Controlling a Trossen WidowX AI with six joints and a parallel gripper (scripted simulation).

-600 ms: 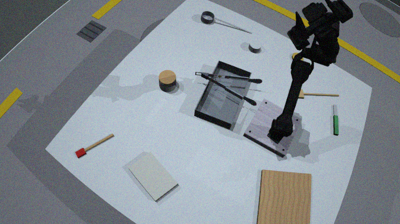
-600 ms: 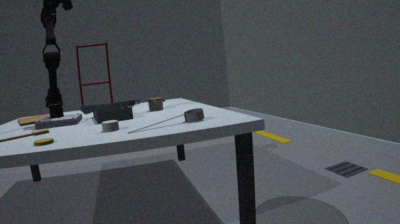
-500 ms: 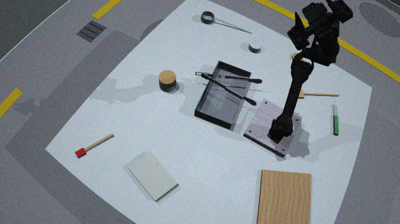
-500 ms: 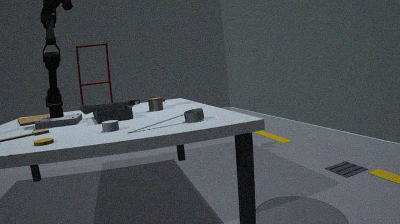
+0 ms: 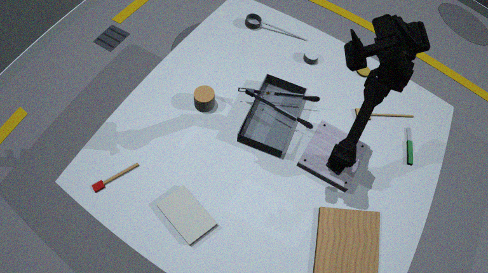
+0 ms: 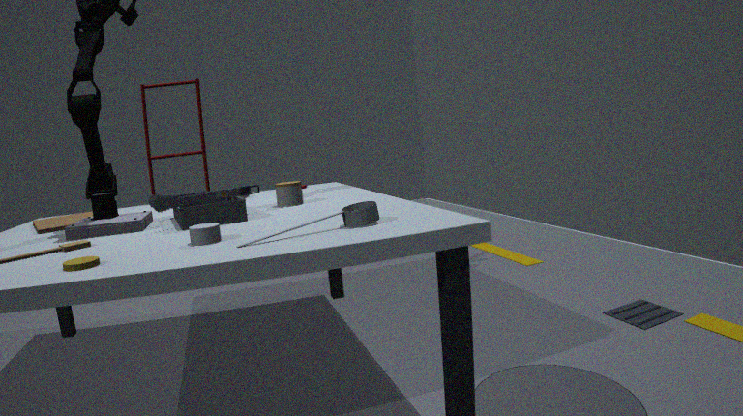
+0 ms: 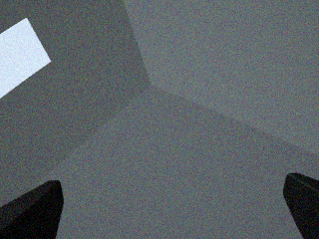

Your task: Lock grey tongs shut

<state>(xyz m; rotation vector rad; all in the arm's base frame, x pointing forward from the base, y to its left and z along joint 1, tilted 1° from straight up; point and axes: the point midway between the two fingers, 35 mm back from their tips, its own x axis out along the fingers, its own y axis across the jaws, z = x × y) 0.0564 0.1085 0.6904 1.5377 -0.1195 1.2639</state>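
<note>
My gripper tip is 290 mm short of the yellow slider, 170 mm to the left of it and 680 mm above it. From my gripper tip the other things lie so: pale slab: 180 mm ahead, 370 mm to the left, 730 mm below; wooden board: 330 mm behind, 110 mm to the left, 740 mm below; roasting tin: 230 mm ahead, 130 mm to the right, 720 mm below.
</note>
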